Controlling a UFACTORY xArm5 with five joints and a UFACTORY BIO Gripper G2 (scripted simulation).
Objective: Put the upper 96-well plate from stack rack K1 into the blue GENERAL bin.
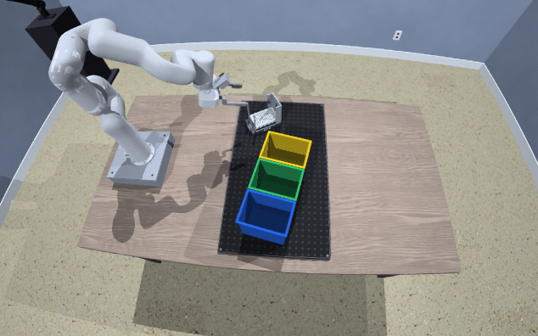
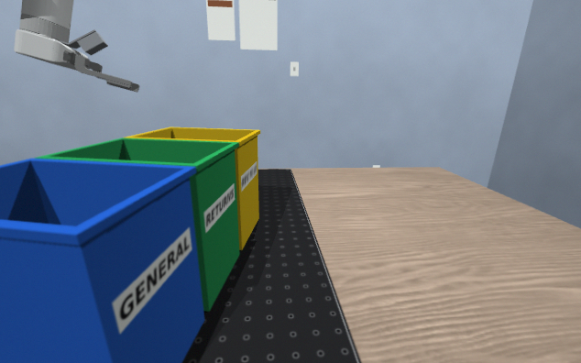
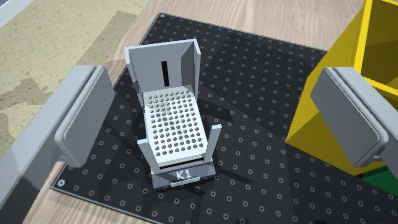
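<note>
Right now my hand is 220 mm above the white 96-well plate, 90 mm short of it and 60 mm to the right of it. The rest, counted from my hand: yellow bin: 210 mm to the right, 200 mm ahead, 170 mm below; green returns bin: 330 mm to the right, 170 mm below, 170 mm ahead; dark plate: 230 mm below, 90 mm ahead, 60 mm to the left.
</note>
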